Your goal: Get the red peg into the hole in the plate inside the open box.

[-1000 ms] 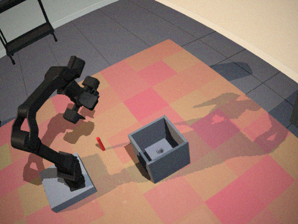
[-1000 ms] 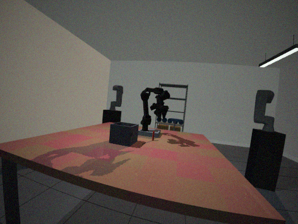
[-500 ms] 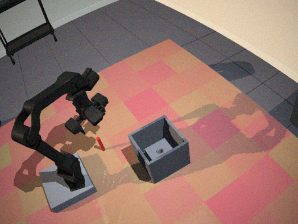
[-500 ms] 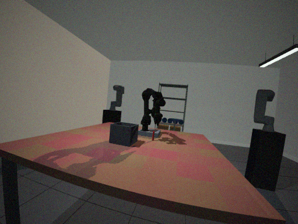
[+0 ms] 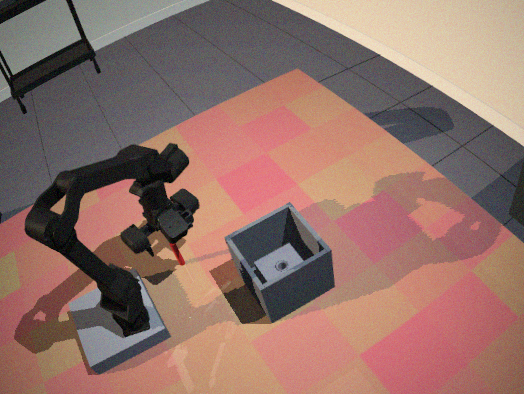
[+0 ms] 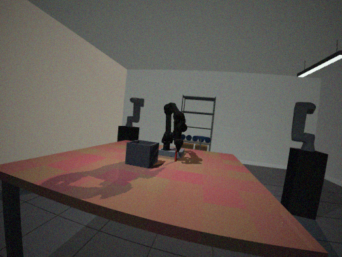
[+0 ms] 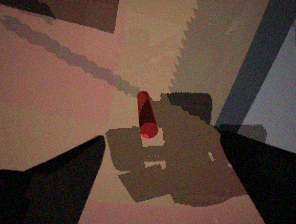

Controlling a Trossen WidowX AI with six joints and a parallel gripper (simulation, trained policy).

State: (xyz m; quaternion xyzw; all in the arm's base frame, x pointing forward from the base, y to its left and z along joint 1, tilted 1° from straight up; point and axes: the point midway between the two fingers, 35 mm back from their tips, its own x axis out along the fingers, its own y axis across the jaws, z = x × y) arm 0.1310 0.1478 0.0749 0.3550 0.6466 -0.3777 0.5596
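Now: the red peg 40 mm below my gripper tip and 10 mm ahead of it. From my gripper tip the other things lie so: plate 220 mm ahead, 160 mm to the right, 40 mm below.
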